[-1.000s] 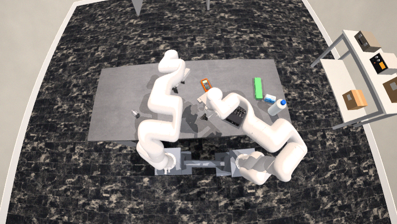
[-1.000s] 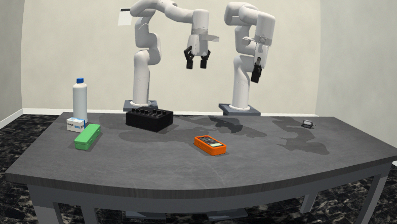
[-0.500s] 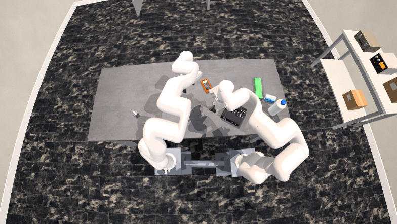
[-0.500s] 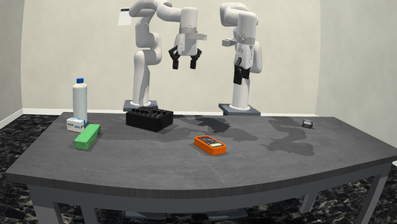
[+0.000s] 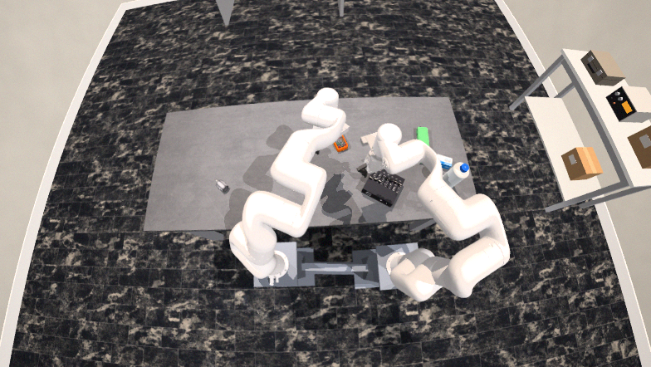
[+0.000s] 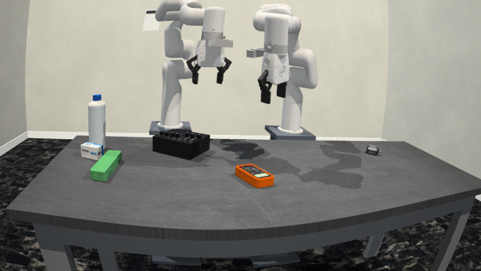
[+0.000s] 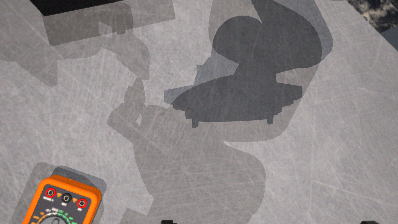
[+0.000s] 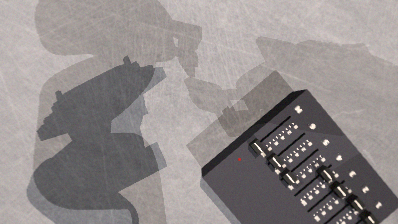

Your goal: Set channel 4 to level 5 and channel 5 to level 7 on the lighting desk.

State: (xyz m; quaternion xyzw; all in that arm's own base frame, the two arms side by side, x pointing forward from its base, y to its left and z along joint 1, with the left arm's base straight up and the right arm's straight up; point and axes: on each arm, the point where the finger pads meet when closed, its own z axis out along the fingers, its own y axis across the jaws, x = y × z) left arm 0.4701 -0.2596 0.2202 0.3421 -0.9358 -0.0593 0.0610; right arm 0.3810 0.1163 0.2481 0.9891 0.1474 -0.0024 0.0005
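Observation:
Now: left hand 30 cm to the left of the channel 4 fader, 16 cm above it and 8 cm past it. The rest, counted from my left hand: M fader 22 cm to the right, 16 cm below, 8 cm behind; channel 6 fader 25 cm to the right, 16 cm below, 9 cm behind; channel 5 fader 26 cm to the right, 16 cm below, 10 cm behind.

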